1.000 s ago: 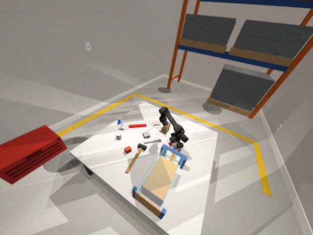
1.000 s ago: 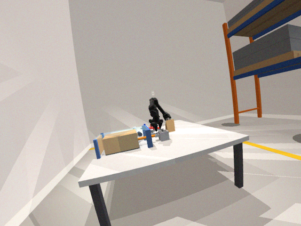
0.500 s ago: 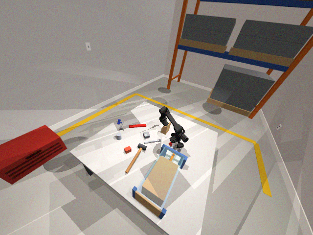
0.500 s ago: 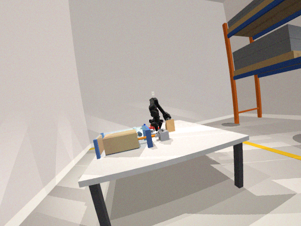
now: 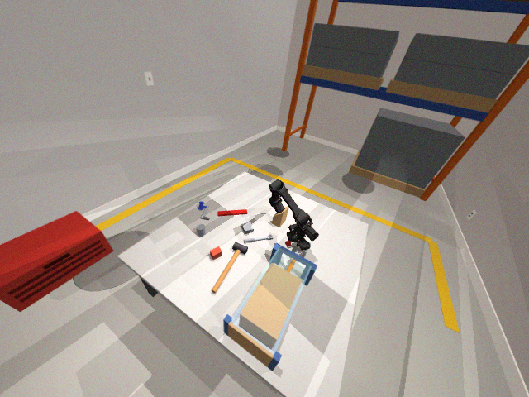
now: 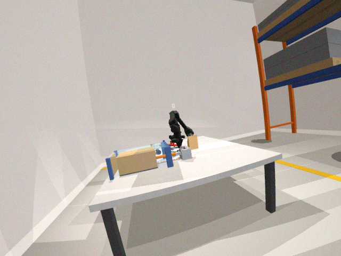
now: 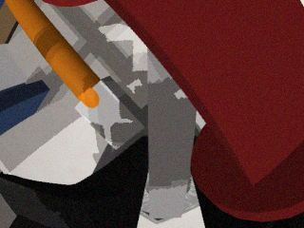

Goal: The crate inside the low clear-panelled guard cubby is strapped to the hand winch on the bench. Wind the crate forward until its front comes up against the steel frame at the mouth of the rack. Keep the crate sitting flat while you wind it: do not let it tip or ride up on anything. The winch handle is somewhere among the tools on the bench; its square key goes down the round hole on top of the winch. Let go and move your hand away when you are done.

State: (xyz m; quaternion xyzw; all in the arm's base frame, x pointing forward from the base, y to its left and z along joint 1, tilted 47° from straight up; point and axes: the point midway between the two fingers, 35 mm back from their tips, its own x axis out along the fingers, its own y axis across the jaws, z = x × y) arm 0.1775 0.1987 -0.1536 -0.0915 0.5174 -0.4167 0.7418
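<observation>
Right now the red-knobbed winch handle is 1 cm ahead of my gripper tip, 1 cm to the right of it and 1 cm above it. Round my gripper tip: grey hand winch: 5 cm behind, 2 cm to the left, 6 cm below; then red knob: 5 cm ahead, 3 cm to the right, 4 cm above; then frame: 12 cm ahead, 5 cm to the left, 1 cm above.
</observation>
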